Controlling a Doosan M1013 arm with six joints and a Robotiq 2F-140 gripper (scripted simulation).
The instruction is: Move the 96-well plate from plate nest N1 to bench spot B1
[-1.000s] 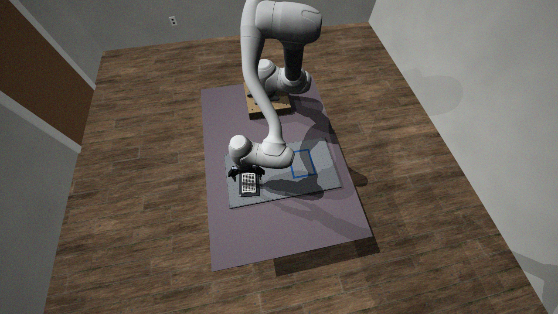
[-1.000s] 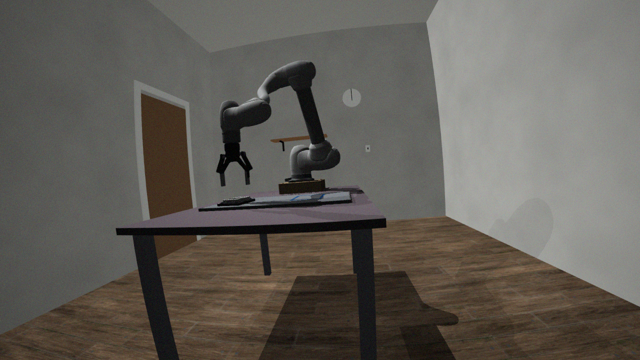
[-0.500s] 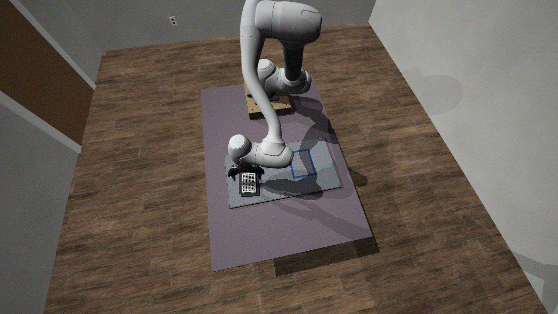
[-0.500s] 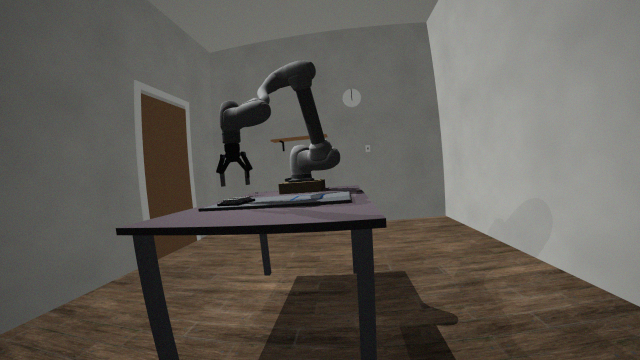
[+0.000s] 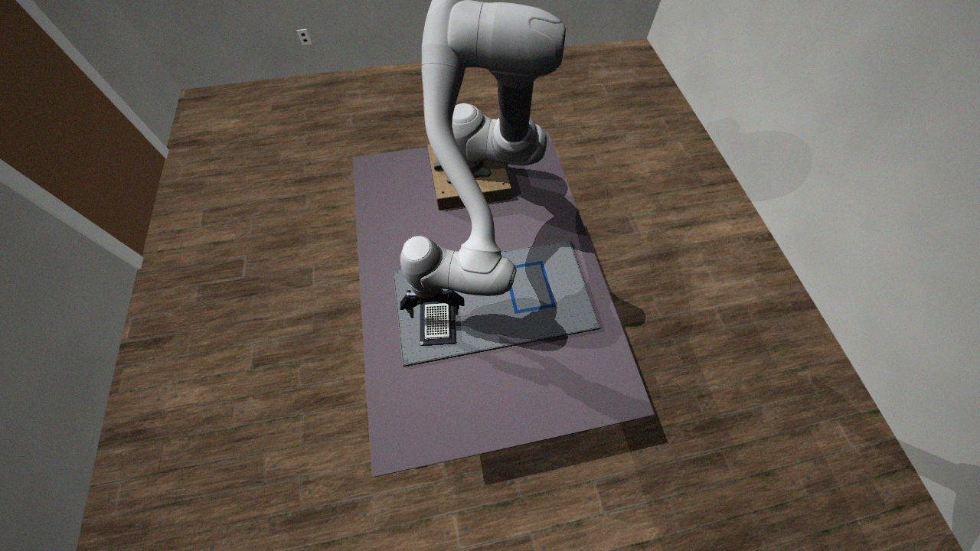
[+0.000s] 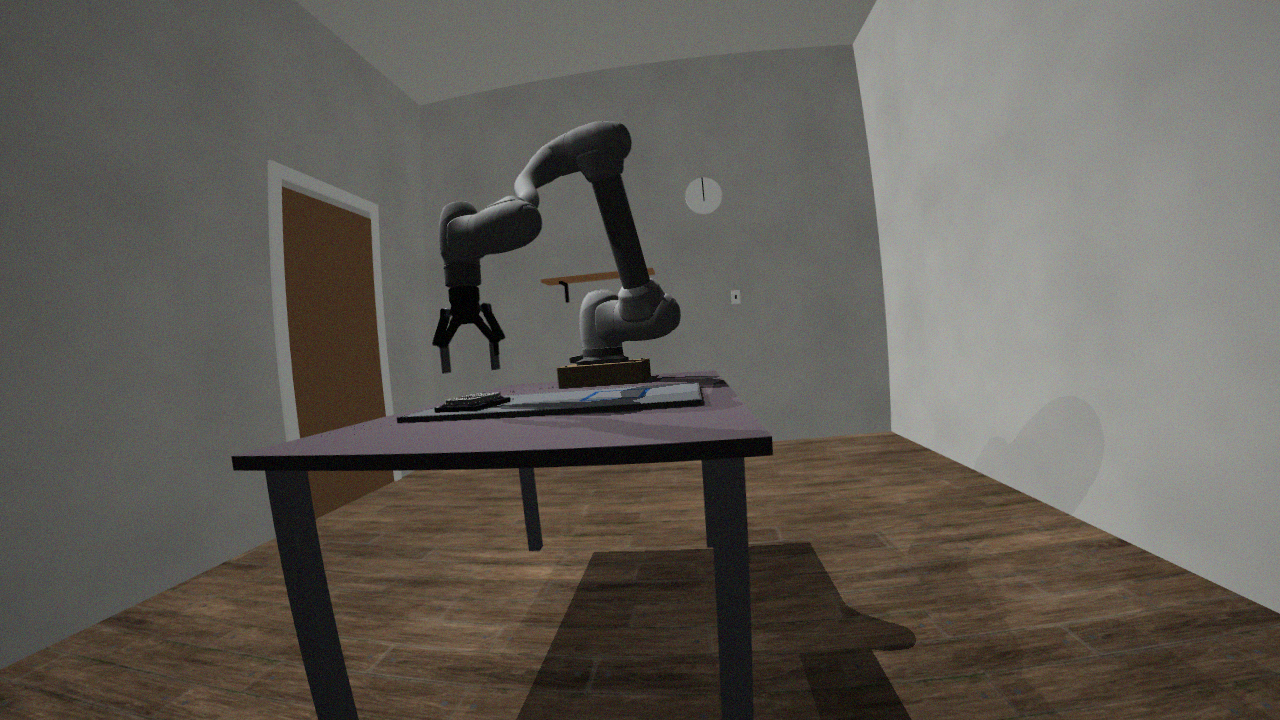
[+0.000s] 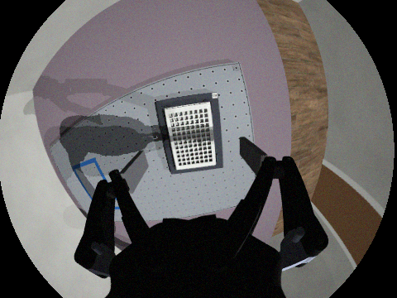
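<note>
My gripper is now 80 mm above the white 96-well plate. Round my hand: dark plate nest N1: 90 mm below.
</note>
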